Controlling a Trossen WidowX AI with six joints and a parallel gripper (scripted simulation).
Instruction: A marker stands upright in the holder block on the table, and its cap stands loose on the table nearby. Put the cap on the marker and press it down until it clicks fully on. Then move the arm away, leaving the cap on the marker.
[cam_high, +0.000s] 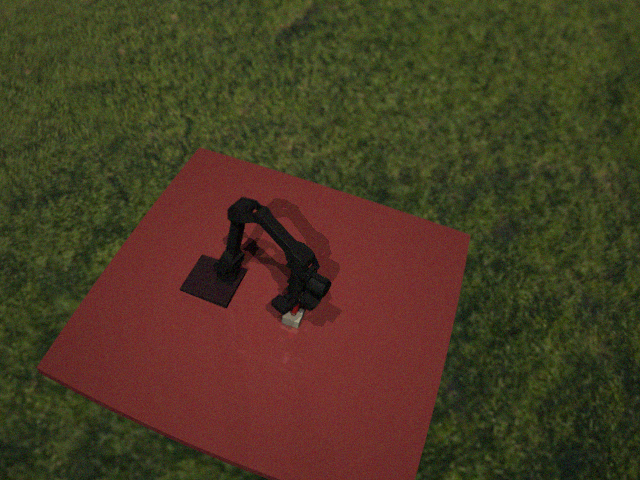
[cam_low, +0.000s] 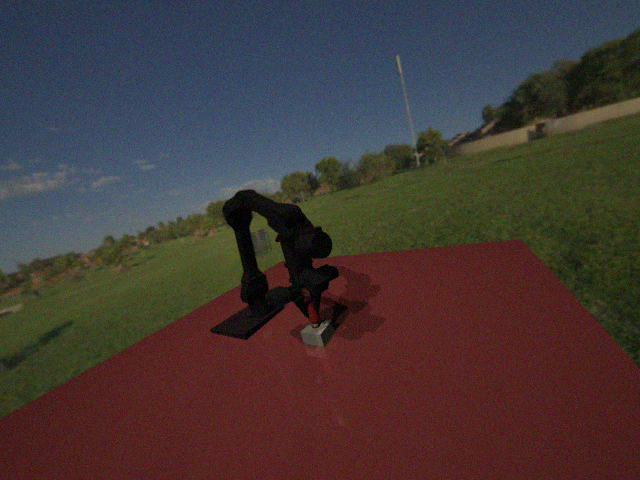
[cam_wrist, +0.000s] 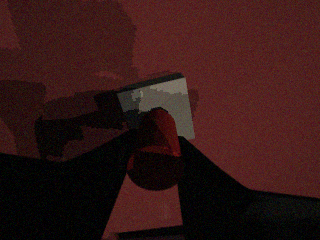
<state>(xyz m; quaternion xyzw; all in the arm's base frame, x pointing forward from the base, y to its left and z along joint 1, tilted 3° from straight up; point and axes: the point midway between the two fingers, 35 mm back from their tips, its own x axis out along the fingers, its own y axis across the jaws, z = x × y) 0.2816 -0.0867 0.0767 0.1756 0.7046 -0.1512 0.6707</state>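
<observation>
Right now my gripper tip is right at the marker. Also, from my gripper tip: red cap 10 mm above.
</observation>
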